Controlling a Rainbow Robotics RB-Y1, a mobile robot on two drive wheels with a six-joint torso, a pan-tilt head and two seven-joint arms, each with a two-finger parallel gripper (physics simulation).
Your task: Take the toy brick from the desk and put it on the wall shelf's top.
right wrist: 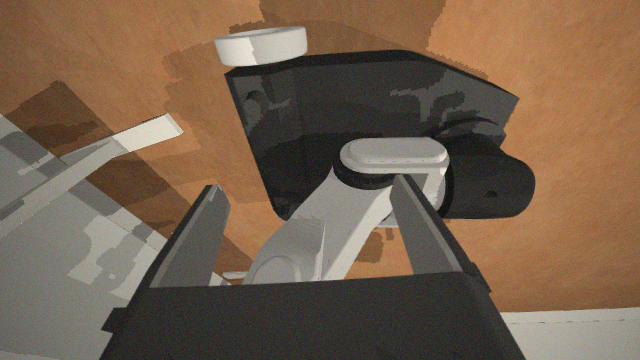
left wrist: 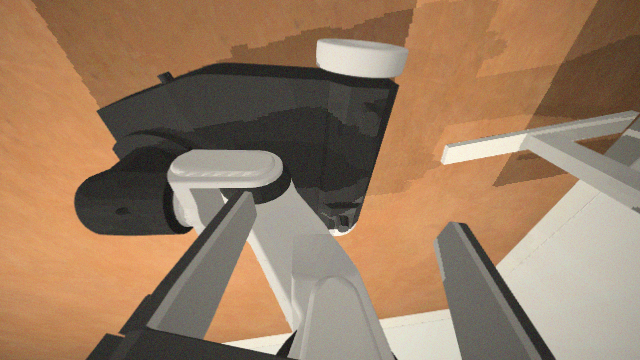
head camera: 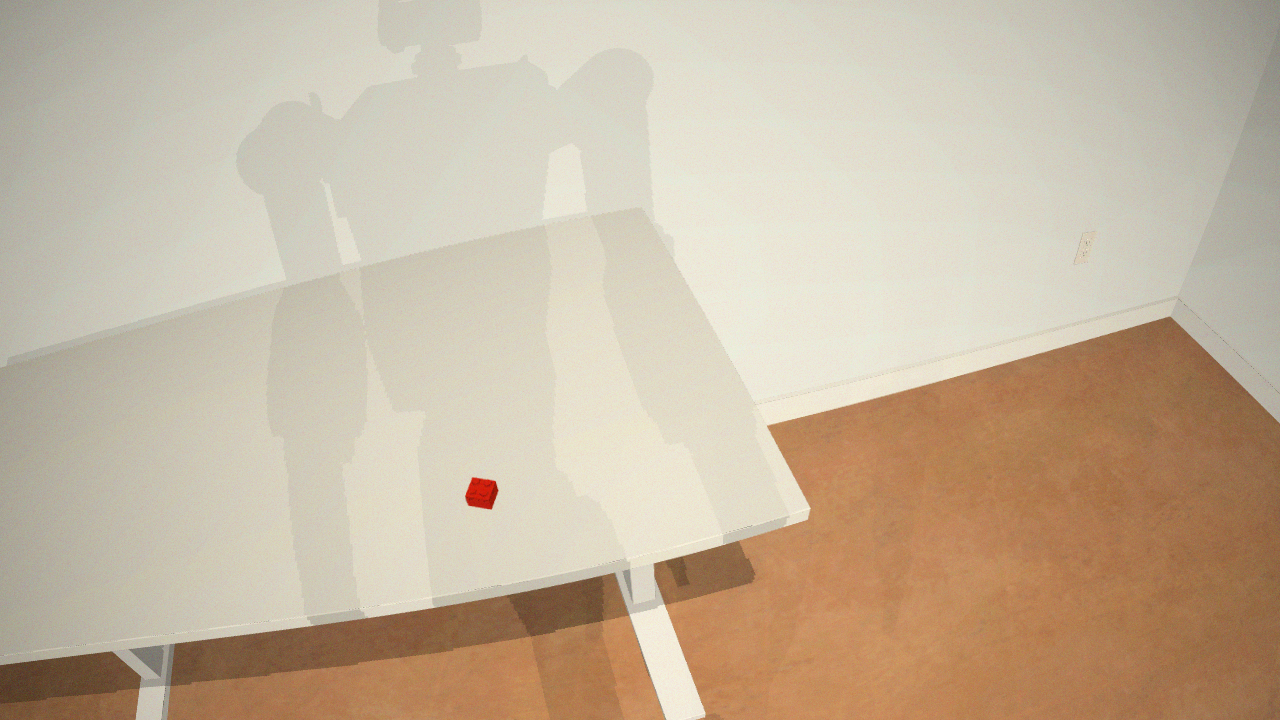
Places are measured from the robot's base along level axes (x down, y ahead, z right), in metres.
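Pixels of known places: left gripper, fingertip midpoint: (left wrist: 344,217); right gripper, fingertip midpoint: (right wrist: 308,190).
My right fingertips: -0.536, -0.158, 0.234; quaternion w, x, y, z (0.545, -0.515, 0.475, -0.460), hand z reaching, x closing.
Observation:
Behind a point stands the place of what it marks, as x, y, z.
A small red toy brick (head camera: 481,493) @(-0.745, 0.463, -0.208) lies studs up on the white desk (head camera: 161,465) @(-0.721, 0.531, -0.779), toward its front edge and right of the desk's middle in the head view. The wall shelf does not show in any view. My left gripper (left wrist: 344,217) @(-0.541, -0.117, -0.241) is open, with nothing between its fingers. My right gripper (right wrist: 308,190) @(-0.536, -0.158, 0.234) is open, with nothing between its fingers. Both grippers hang beside my own base, below the desk top and away from the brick, and neither shows in the head view.
The desk's back edge runs along the white wall (head camera: 895,179) @(-0.691, 1.338, 0.605), which has an outlet (head camera: 1084,248) @(-0.401, 1.497, 1.380). A white desk leg (head camera: 657,644) (left wrist: 485,149) (right wrist: 150,132) stands on the brown floor (head camera: 1011,555) @(-0.001, 0.734, 0.888). My black wheeled base (left wrist: 260,110) @(-0.169, -0.223, -0.158) (right wrist: 350,100) @(-0.170, -0.195, 0.153) is near both grippers.

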